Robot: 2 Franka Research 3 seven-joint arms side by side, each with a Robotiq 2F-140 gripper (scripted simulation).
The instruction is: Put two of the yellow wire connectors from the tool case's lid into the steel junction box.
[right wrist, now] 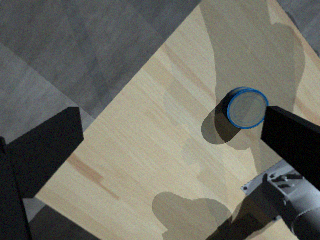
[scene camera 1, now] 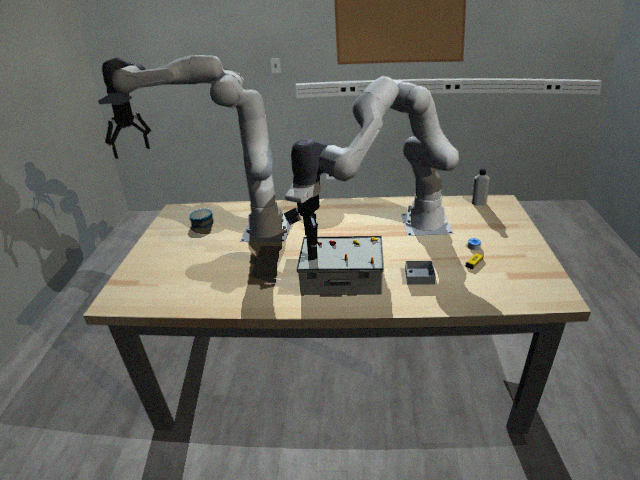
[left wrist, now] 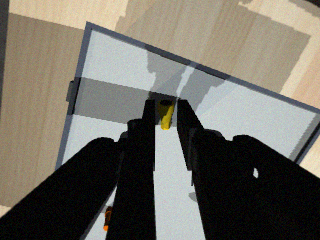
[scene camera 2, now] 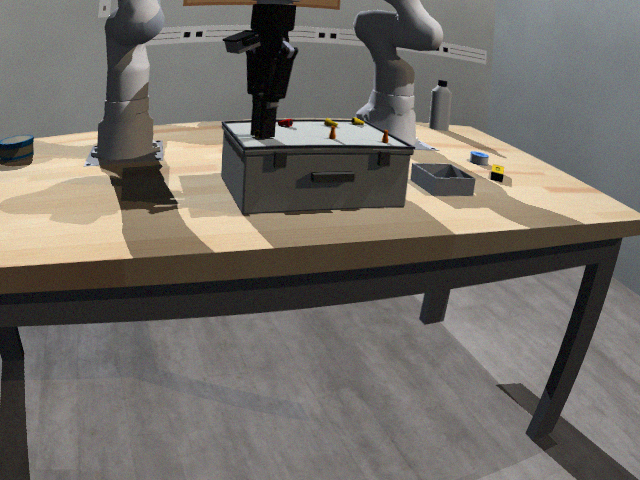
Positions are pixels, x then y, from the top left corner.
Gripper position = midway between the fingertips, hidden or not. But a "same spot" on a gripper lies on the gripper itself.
Scene:
left gripper: scene camera 1 312, 256; left wrist; scene camera 2; not seen in the right wrist view (out of frame)
right gripper: right wrist 172, 123; scene camera 1 132, 153; not seen in the left wrist view (out of frame); not seen in scene camera 2 (out of frame)
grey tool case: scene camera 1 329, 274; left wrist; scene camera 2; not seen in the right wrist view (out of frame)
same spot on left gripper: point(scene camera 2: 275, 88) = point(left wrist: 70, 158)
same spot on grey tool case: point(left wrist: 115, 74) = point(scene camera 2: 258, 144)

